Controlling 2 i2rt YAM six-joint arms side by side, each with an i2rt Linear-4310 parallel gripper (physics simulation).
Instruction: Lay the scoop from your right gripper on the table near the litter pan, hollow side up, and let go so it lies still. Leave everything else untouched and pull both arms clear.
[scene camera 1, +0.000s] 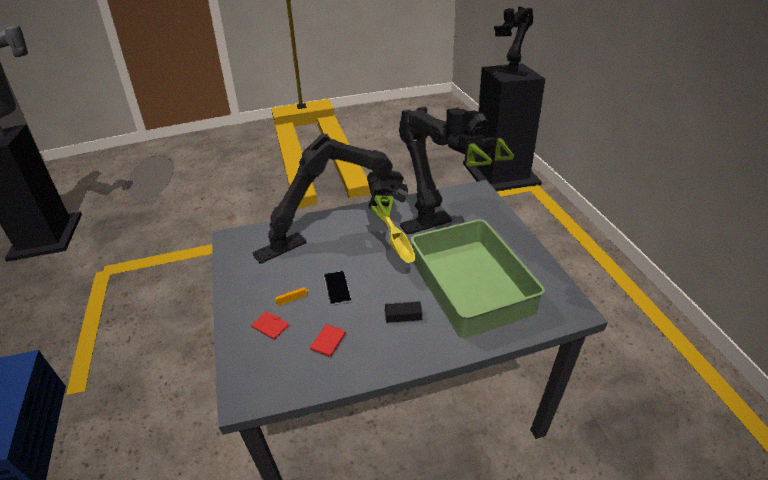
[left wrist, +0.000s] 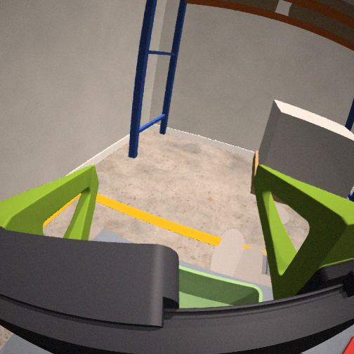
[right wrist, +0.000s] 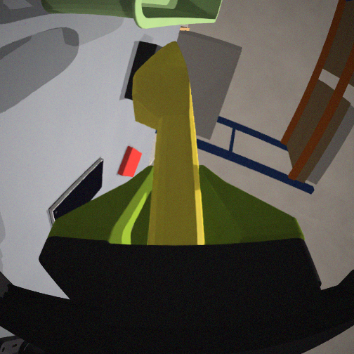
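Where they show: left gripper, fingertip midpoint: (scene camera 1: 502, 159); right gripper, fingertip midpoint: (scene camera 1: 386, 218); left arm's base at its link origin: (scene camera 1: 426, 223); right arm's base at its link origin: (scene camera 1: 279, 248).
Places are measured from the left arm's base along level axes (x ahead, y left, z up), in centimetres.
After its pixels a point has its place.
The yellow scoop (scene camera 1: 400, 246) {z 9.8, x 19.4, y -20.5 cm} (right wrist: 162, 90) is held by its handle in my right gripper (scene camera 1: 386, 210) {z 16.2, x 10.9, y -21.7 cm} (right wrist: 175, 174), which is shut on it. In scene camera 1 it slants down toward the picture's lower right, its hollow showing to the camera and its bowl beside the litter pan's near left corner region. The right wrist view shows its underside. The green litter pan (scene camera 1: 481, 274) {z 0.3, x 35.0, y 2.9 cm} (left wrist: 220, 287) (right wrist: 175, 23) stands on the grey table (scene camera 1: 362, 379) {z 0.0, x 56.9, y -50.5 cm}. My left gripper (scene camera 1: 490, 151) {z 46.0, x 37.3, y 3.6 cm} (left wrist: 175, 173) is open and empty, high above the table's back right part.
A black block (scene camera 1: 403, 312) {z 3.5, x 41.7, y -30.3 cm} (right wrist: 141, 70) lies left of the pan. A phone (scene camera 1: 337, 287) {z 0.8, x 19.6, y -44.1 cm} (right wrist: 80, 190), an orange bar (scene camera 1: 291, 296) {z 2.0, x 18.1, y -59.7 cm} and two red pieces (scene camera 1: 270, 324) {z 0.9, x 26.2, y -69.1 cm} (scene camera 1: 327, 340) {z 1.5, x 40.5, y -54.9 cm} lie farther left. The left arm's base (scene camera 1: 425, 221) {z 3.2, x 2.6, y -1.8 cm} stands behind the pan.
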